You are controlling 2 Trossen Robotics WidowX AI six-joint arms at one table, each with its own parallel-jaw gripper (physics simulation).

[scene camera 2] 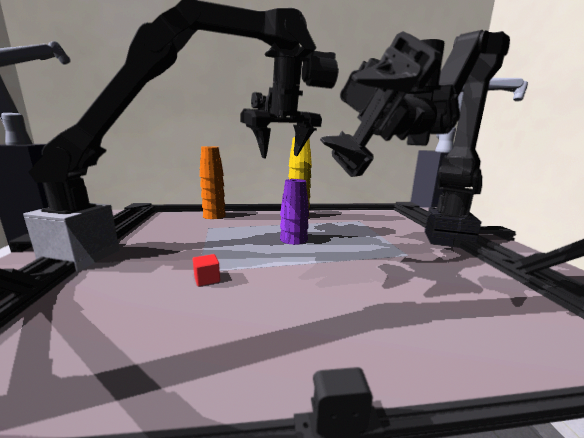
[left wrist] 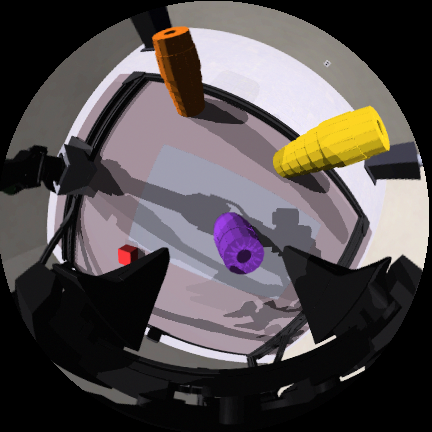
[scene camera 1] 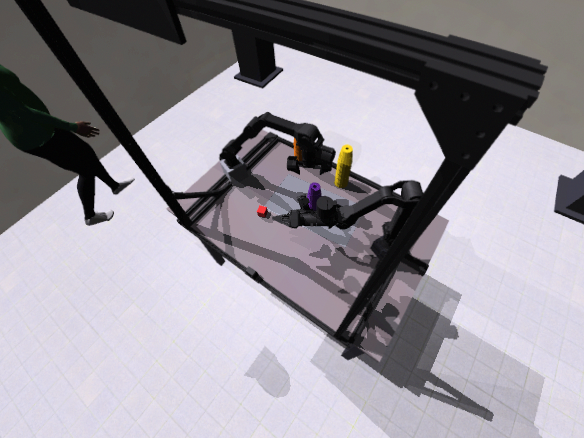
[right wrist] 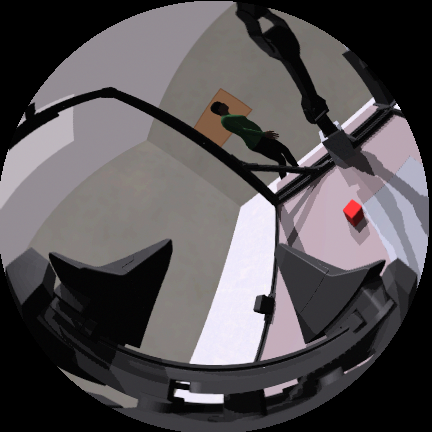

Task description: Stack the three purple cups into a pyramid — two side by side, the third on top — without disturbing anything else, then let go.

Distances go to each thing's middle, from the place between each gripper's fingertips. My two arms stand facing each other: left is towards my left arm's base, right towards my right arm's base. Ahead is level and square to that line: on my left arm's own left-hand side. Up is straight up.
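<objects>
Red cube (scene camera 2: 206,268): 16 cm to the left of my left hand, 19 cm behind it, 18 cm below it. Relative to the pale blue mat (scene camera 2: 235,248), my left hand is 20 cm above, 4 cm to the left of and 2 cm past it.
From my right hand, I see the red cube 12 cm ahead, 19 cm to the left and 26 cm below; the pale blue mat is 2 cm to the right of that hand, 28 cm ahead of it and 28 cm below it.
</objects>
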